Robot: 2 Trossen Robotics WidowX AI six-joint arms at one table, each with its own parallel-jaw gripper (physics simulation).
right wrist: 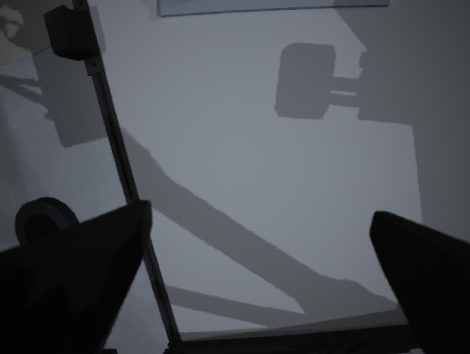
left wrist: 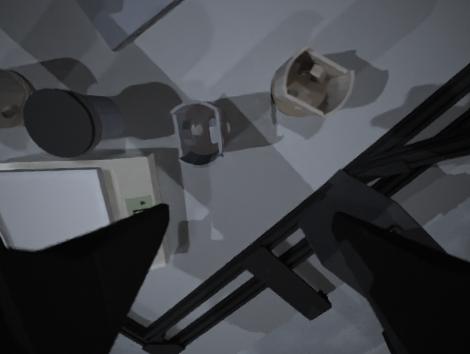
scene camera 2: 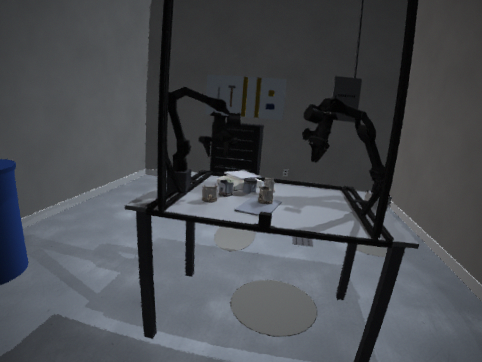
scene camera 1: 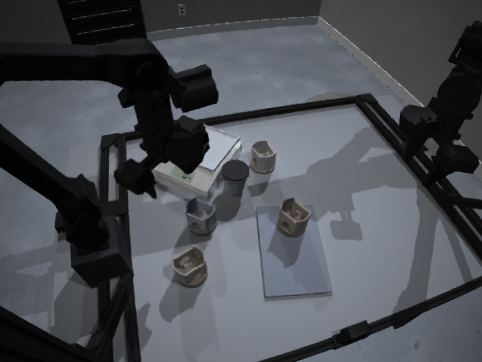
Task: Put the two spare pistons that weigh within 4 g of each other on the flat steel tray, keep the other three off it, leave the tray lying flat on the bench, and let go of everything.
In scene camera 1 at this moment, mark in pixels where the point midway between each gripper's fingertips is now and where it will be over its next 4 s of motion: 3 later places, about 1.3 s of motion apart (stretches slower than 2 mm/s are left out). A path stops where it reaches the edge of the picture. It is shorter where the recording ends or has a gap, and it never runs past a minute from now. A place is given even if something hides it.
My left gripper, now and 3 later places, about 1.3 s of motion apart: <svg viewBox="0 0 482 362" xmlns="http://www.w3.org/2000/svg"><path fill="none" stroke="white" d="M169 182L229 171L230 176L228 166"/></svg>
My right gripper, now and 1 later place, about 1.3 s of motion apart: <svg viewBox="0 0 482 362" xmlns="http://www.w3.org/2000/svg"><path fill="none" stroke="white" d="M415 172L342 148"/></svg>
